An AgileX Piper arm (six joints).
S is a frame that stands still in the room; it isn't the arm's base.
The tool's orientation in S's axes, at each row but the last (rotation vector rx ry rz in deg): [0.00 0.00 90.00]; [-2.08 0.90 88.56]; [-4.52 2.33 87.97]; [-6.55 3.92 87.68]
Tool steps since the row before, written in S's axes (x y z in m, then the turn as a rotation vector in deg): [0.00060 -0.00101 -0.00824 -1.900 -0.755 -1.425]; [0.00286 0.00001 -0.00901 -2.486 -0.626 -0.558]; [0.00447 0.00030 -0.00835 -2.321 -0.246 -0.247]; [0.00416 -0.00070 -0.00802 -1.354 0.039 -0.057]
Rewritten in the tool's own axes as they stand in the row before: [-0.00101 -0.00060 -0.00824 -0.755 1.900 -1.425]; [0.00038 -0.00274 -0.00904 -0.670 2.477 -0.547]; [0.00109 -0.00424 -0.00840 -0.309 2.317 -0.211]; [0.00040 -0.00393 -0.00816 -0.009 1.356 -0.015]
